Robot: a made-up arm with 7 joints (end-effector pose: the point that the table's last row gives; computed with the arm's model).
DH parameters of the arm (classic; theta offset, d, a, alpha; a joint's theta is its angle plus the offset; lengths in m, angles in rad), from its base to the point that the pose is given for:
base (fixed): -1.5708 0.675 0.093 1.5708
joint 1: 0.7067 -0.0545 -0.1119 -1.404
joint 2: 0 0.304 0.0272 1.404
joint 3: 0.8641 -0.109 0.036 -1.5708
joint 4: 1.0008 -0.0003 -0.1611 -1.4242
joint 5: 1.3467 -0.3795 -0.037 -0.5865
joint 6: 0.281 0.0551 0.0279 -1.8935
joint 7: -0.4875 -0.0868 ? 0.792
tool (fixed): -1.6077 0.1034 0 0
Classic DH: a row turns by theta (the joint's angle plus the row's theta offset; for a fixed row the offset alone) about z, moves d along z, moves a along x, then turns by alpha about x.
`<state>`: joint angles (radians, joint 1 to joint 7).
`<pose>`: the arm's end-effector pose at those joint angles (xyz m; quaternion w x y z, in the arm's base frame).
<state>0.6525 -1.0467 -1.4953 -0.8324 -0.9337 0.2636 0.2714</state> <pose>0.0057 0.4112 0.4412 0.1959 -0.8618 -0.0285 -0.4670</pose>
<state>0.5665 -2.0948 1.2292 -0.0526 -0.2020 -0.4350 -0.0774</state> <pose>0.2106 0.4676 0.5398 0.1298 -0.7523 0.6458 0.0111</pose>
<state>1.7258 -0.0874 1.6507 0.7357 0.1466 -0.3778 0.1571</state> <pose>-0.0286 -0.1372 0.0255 0.5681 0.1559 -0.8081 -0.0011</pose>
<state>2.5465 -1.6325 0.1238 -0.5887 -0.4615 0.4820 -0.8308</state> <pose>-0.0220 -0.5161 0.3036 0.5951 0.5460 0.5342 0.2497</pose>
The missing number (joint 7, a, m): -0.1127
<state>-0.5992 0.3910 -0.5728 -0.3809 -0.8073 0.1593 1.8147</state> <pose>-0.1650 -0.1210 0.8211 0.3634 0.9215 0.0205 -0.1356</pose>
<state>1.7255 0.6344 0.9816 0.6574 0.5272 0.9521 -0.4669</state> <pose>0.0195 0.1608 0.0496 0.5748 0.6132 -0.4438 0.3109</pose>
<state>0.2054 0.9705 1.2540 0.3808 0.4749 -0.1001 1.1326</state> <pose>-0.2334 0.3102 0.9175 0.8534 0.3088 -0.1901 -0.3745</pose>
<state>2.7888 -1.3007 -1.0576 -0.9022 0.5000 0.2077 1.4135</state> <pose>0.1179 -0.5271 0.3871 0.5721 0.7475 0.1648 0.2946</pose>
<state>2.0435 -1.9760 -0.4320 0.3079 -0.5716 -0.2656 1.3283</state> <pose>-0.1340 -0.3512 0.2490 0.7767 0.3525 -0.2938 0.4315</pose>
